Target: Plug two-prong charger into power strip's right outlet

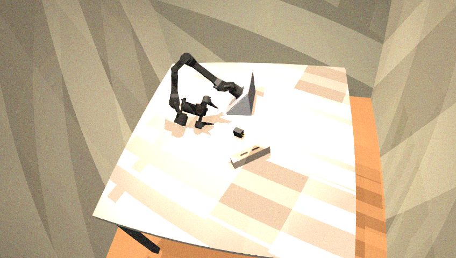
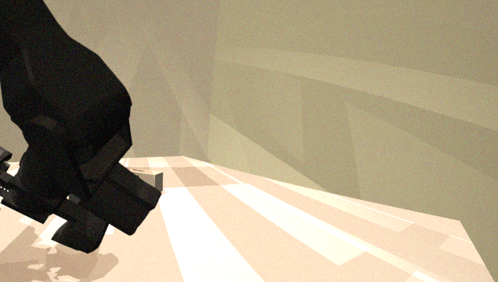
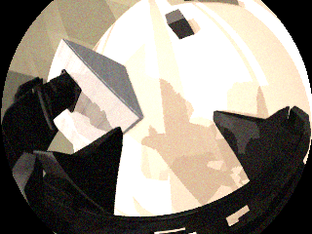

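Now: gripper tip 110 mm short of the charger, 160 mm to the right of it and 20 mm above it.
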